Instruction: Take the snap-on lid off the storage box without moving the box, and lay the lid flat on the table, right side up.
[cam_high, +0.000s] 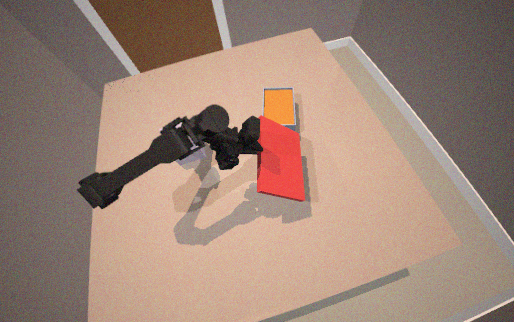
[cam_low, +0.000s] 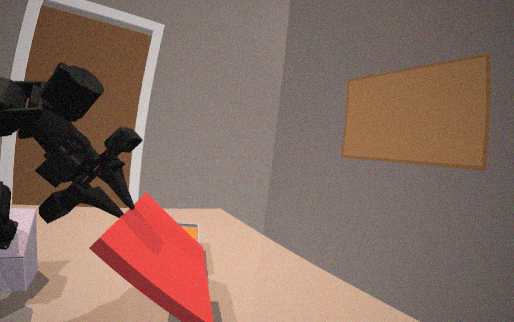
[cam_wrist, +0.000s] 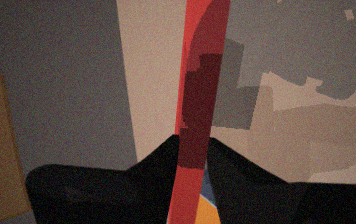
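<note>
My gripper tip is 60 mm short of the red lid, 50 mm above it and 20 mm to the left of it. The rest, counted from my gripper tip: box: 260 mm to the left, 190 mm below, 150 mm ahead.
</note>
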